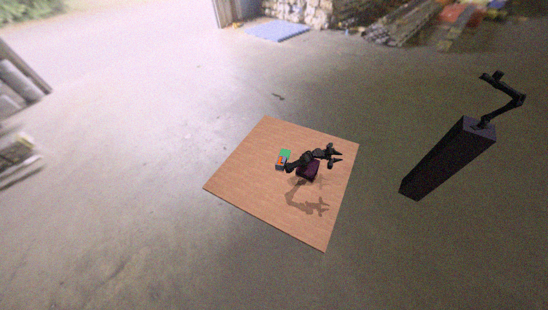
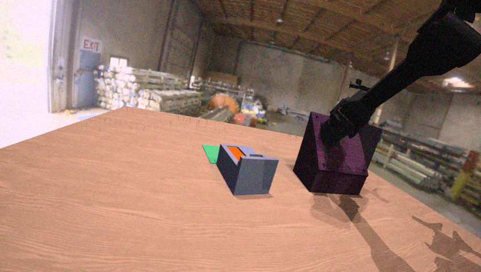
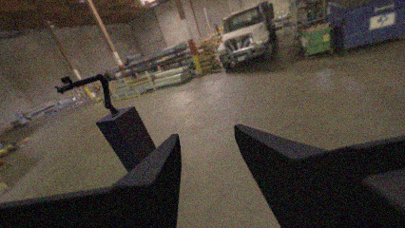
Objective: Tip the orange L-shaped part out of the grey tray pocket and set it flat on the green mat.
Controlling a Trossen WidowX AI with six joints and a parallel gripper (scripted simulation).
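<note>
Right now my gripper tip is 570 mm short of the orange L-shaped part, 550 mm above it and 40 mm to the left of it. Round my gripper tip: green mat 620 mm ahead, 610 mm below, 200 mm to the right.
</note>
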